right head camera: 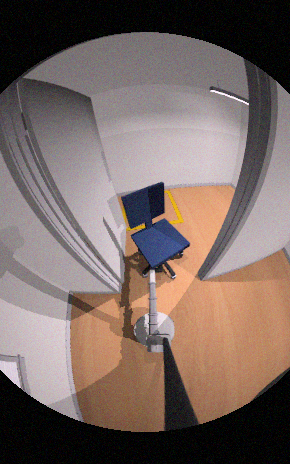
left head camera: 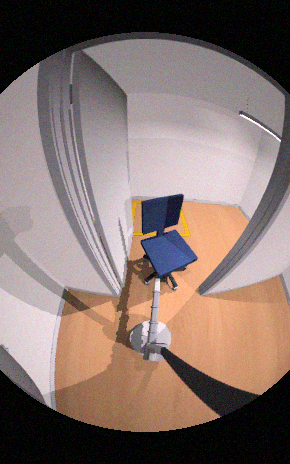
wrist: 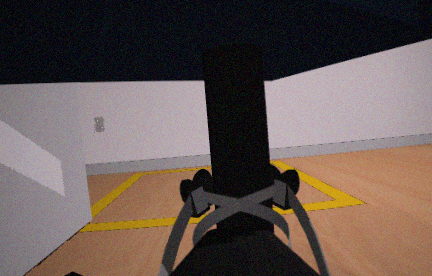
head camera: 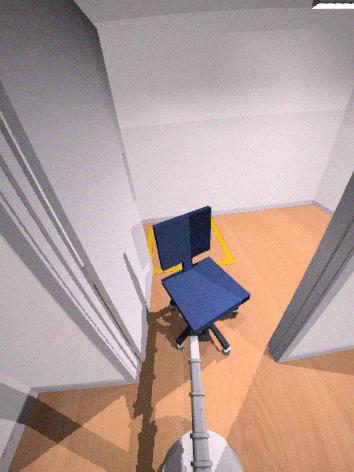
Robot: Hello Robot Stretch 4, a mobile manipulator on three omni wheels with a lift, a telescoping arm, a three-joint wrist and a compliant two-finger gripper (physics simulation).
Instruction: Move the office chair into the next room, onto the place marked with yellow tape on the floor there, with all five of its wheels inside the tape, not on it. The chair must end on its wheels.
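Places are measured from the robot's base along level axes (x ahead, y left, z up), in metres.
Pixels of known places: gripper, between the fingertips: [wrist: 232,182].
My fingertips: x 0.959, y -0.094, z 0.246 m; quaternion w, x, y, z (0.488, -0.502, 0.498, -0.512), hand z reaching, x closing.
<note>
For each thing: its top centre in the pictures, then the offset to it from my fingertips. "pt": a spot on its surface instead.
- blue office chair, a spot on its surface: [head camera: 207,295] [right head camera: 161,244] [left head camera: 170,254] pt dx -0.112, dy -0.030, dz +0.198 m
- yellow tape outline, a spot on its surface: [wrist: 345,202] [head camera: 229,261] [left head camera: 186,234] pt dx +0.675, dy -0.418, dz -0.272 m
The blue office chair [head camera: 207,295] [left head camera: 170,252] [right head camera: 160,242] stands upright on its wheels at the doorway, its backrest toward the far room. The yellow tape outline [head camera: 228,260] [left head camera: 185,234] [right head camera: 177,220] [wrist: 345,202] lies on the floor beyond the chair; the visible wheels are on the near side of it, outside. My gripper [wrist: 232,182] is shut on the chair's black column, one fingertip on each side, below the seat. In the head views the seat hides the gripper. Part of the tape is hidden behind the backrest and column.
The open door [head camera: 75,110] [left head camera: 102,135] [right head camera: 70,145] stands close on the left; its edge reaches near the tape's left corner in the wrist view. The right door jamb [head camera: 310,295] [left head camera: 240,250] [right head camera: 232,225] stands right of the chair. A white wall [head camera: 235,160] is behind the tape.
</note>
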